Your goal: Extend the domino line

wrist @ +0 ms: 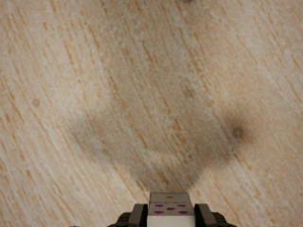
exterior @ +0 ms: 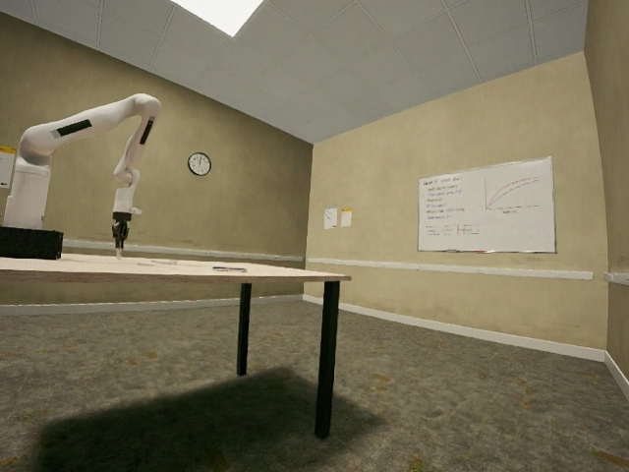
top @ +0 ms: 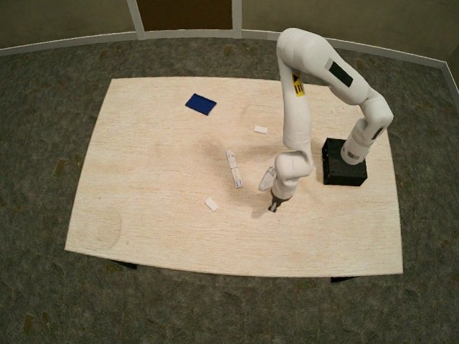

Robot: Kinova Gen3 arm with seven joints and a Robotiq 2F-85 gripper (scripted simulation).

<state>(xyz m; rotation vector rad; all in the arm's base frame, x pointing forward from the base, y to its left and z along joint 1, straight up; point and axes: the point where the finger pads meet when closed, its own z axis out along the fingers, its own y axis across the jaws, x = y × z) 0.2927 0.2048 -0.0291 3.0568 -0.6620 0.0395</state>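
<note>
My gripper is now 4 cm above the white domino.
</note>
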